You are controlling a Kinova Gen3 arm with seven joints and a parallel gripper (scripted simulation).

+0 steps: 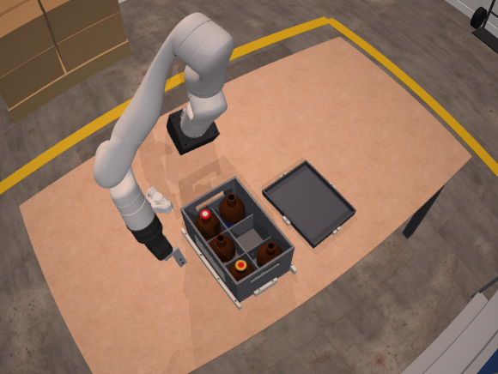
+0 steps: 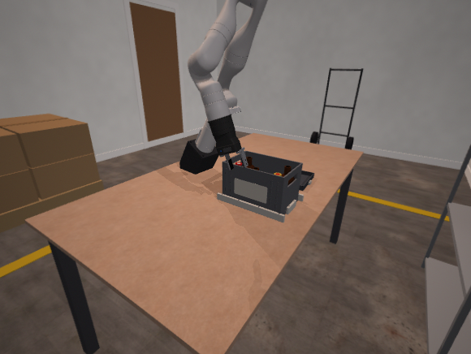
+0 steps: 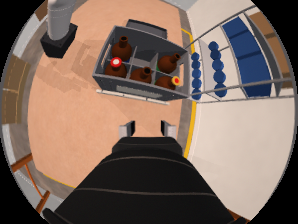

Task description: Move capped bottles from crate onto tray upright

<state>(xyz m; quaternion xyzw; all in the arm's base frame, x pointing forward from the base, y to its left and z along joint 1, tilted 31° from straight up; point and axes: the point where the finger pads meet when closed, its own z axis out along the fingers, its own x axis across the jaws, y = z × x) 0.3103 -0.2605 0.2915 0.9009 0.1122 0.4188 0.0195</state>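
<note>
My hand is 14 cm to the right of the bottle, 14 cm above it and 9 cm past it. Also, from my hand: dark tray (47 cm to the left, 21 cm below, 3 cm behind); then dark grey crate (18 cm to the left, 14 cm below, 1 cm behind).
</note>
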